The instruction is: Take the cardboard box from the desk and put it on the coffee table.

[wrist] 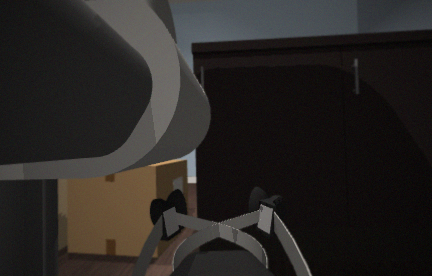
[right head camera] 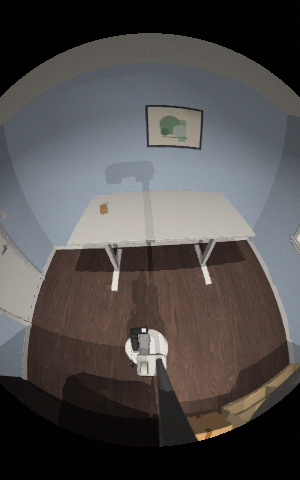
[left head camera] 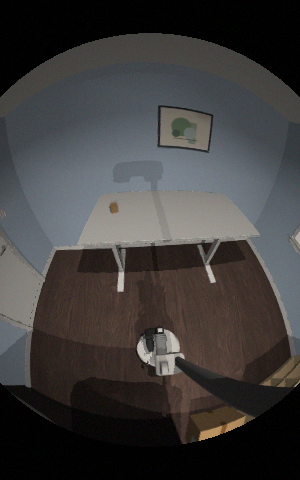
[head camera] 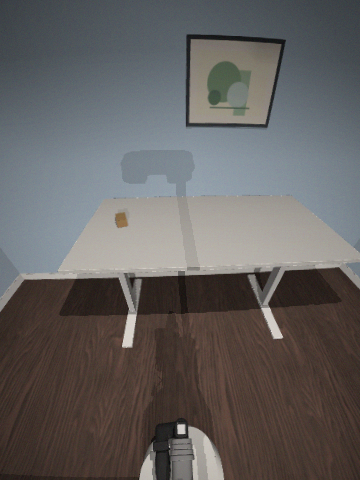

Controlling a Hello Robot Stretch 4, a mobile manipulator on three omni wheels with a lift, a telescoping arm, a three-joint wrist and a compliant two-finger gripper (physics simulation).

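Frame: origin at the robot's base, x back, y right, z up, level; millimetres.
Seen in the pictures: gripper, between the fingertips: (wrist: pixel 217 204) (left head camera: pixel 153 366).
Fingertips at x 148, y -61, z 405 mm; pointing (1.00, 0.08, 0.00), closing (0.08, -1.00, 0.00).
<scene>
A point is followed by its place in that frame.
A small orange-brown cardboard box (head camera: pixel 121 220) @(x -1017, y -323, z 968 mm) (left head camera: pixel 114 207) @(x -1020, y -318, z 967 mm) (right head camera: pixel 103 209) @(x -1015, y -319, z 961 mm) lies near the left end of the white desk (head camera: pixel 250 230) @(x -953, y 433, z 922 mm) (left head camera: pixel 205 215) @(x -938, y 455, z 922 mm) (right head camera: pixel 195 215) @(x -927, y 455, z 922 mm), towards its back half. The desk stands along the blue wall, across the floor from the robot's base. My gripper (wrist: pixel 217 204) @(x 148, y -61, z 405 mm) is open, with its two dark fingertips apart and nothing between them; it is well away from the desk and the small box. The coffee table does not show in these views.
A large cardboard box (left head camera: pixel 215 425) (right head camera: pixel 212 425) (wrist: pixel 115 215) @(x 1051, y 485, z 152 mm) stands on the floor behind the base, beside a light wooden shelf. A dark cabinet (wrist: pixel 275 130) @(x 950, y -240, z 515 mm) fills much of the wrist view. Two desk legs reach the floor. A white door (left head camera: pixel 17 285) @(x -424, y -1738, z 440 mm) (right head camera: pixel 17 285) @(x -385, y -1737, z 425 mm) is at the left.
</scene>
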